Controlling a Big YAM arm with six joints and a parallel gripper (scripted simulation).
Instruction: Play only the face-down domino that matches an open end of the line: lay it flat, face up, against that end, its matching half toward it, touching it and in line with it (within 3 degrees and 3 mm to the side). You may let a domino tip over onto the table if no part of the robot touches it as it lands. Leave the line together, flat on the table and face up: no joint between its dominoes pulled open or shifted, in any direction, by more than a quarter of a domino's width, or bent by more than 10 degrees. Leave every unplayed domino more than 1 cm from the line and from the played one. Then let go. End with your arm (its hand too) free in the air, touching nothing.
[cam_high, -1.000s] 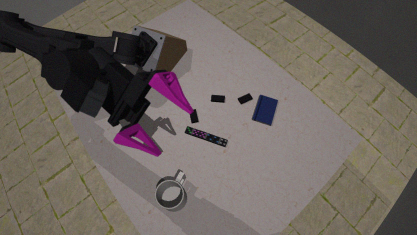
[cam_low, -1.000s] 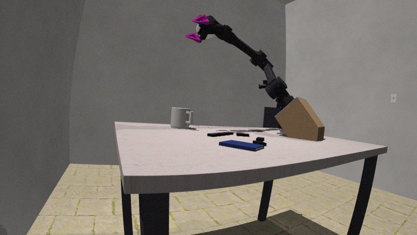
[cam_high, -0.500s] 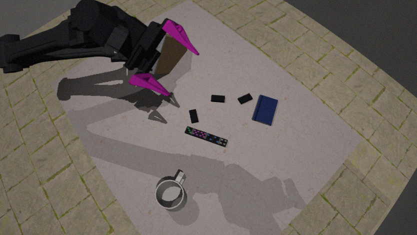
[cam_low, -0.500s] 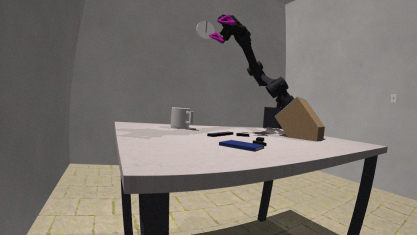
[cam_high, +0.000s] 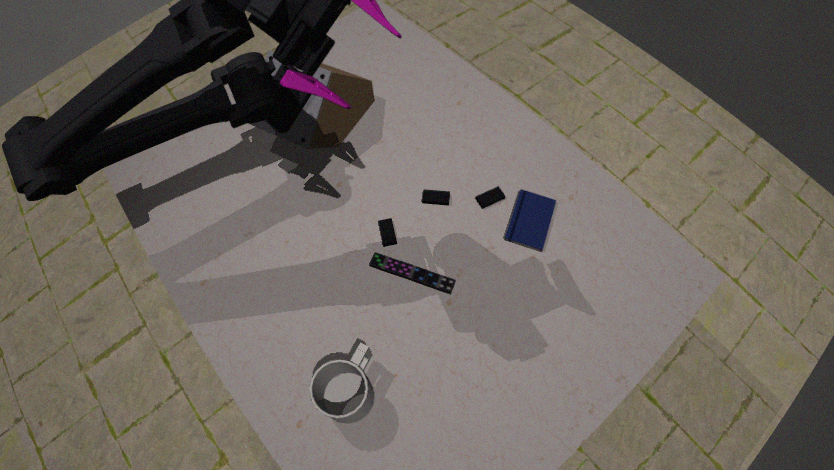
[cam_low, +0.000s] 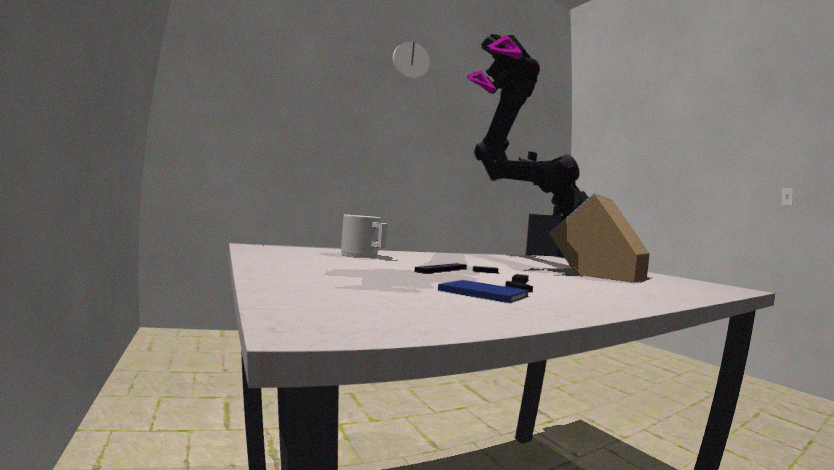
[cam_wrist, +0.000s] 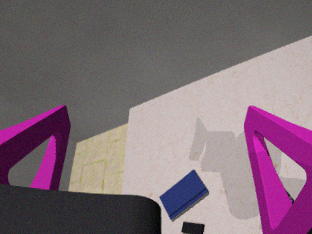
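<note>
My gripper is now 47 cm above the domino, 21 cm to the right of it and 7 cm short of it. Round my hand: blue book (47 cm below, 23 cm to the left, 16 cm ahead); mug (43 cm below, 26 cm to the right, 13 cm ahead).
</note>
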